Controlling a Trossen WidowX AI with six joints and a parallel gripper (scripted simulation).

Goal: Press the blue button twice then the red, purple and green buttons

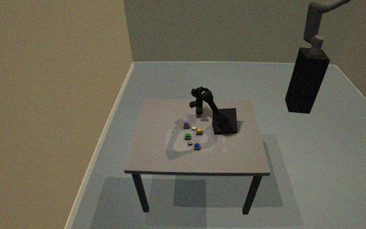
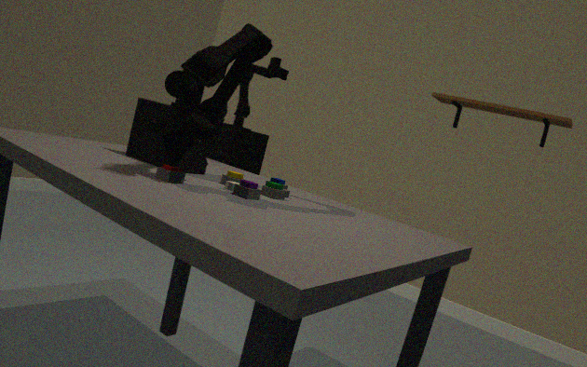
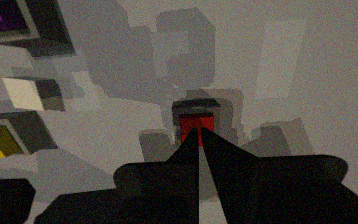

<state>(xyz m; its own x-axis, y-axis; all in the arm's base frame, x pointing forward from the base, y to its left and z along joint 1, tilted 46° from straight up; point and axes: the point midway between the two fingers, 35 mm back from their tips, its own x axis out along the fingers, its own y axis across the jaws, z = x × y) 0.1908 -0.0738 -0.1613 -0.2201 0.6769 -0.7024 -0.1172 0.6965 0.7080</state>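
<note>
My gripper tip is now 10 mm above the red button. From my gripper tip the other things lie so: yellow button: 30 mm behind, 220 mm to the left; then purple button: 100 mm ahead, 160 mm to the left; then white block: 30 mm ahead, 180 mm to the left, 20 mm below.
</note>
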